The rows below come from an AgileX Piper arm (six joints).
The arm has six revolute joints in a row. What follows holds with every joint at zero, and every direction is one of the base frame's.
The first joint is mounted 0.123 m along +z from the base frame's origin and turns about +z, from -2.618 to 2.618 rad.
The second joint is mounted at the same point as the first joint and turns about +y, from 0 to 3.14 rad.
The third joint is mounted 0.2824 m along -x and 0.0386 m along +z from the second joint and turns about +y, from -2.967 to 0 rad.
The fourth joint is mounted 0.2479 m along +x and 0.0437 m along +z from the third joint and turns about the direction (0.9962, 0, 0.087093), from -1.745 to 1.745 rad.
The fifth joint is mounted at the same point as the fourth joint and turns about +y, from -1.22 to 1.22 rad.
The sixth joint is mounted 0.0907 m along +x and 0.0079 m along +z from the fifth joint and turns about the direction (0.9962, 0, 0.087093), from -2.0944 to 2.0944 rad.
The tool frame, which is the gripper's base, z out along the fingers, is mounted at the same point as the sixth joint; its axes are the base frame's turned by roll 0, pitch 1.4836 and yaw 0 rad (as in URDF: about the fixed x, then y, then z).
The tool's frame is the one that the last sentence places.
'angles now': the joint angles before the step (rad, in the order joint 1, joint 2, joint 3, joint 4, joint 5, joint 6). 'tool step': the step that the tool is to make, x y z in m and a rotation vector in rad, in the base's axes. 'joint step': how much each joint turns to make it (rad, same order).
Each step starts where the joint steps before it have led.
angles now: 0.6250, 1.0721, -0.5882, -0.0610, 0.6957, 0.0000
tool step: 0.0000, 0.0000, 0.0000, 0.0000, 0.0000, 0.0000
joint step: 0.0000, 0.0000, 0.0000, 0.0000, 0.0000, 0.0000
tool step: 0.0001, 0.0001, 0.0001, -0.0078, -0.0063, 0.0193
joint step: 0.0001, 0.0001, -0.0002, -0.0001, -0.0012, -0.0215
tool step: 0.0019, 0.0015, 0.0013, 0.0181, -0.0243, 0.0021
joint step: -0.0002, 0.0000, 0.0001, 0.0001, -0.0304, -0.0007
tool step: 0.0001, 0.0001, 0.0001, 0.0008, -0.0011, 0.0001
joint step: 0.0001, 0.0001, -0.0002, -0.0001, -0.0012, 0.0002
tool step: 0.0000, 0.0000, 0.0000, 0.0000, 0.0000, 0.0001
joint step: 0.0000, 0.0000, 0.0000, 0.0001, 0.0000, -0.0002
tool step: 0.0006, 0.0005, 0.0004, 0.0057, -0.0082, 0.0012
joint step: 0.0001, 0.0000, 0.0002, -0.0002, -0.0102, -0.0005
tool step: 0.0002, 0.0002, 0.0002, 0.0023, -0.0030, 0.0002
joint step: 0.0002, -0.0001, 0.0000, -0.0001, -0.0036, 0.0003
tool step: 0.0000, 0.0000, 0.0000, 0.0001, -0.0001, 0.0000
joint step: 0.0000, 0.0000, 0.0000, 0.0000, -0.0002, 0.0000
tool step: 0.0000, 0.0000, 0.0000, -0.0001, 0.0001, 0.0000
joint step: 0.0000, 0.0000, 0.0000, 0.0000, 0.0002, 0.0000
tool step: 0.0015, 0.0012, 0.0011, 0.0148, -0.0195, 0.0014
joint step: -0.0001, 0.0001, 0.0001, 0.0001, -0.0247, -0.0002
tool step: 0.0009, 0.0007, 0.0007, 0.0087, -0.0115, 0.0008
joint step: -0.0002, 0.0001, -0.0001, 0.0001, -0.0145, -0.0002
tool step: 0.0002, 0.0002, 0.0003, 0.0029, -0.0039, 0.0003
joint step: 0.0002, -0.0005, 0.0000, -0.0002, -0.0044, 0.0002
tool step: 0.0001, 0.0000, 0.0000, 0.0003, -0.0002, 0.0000
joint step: -0.0005, 0.0003, -0.0001, 0.0006, -0.0005, -0.0008
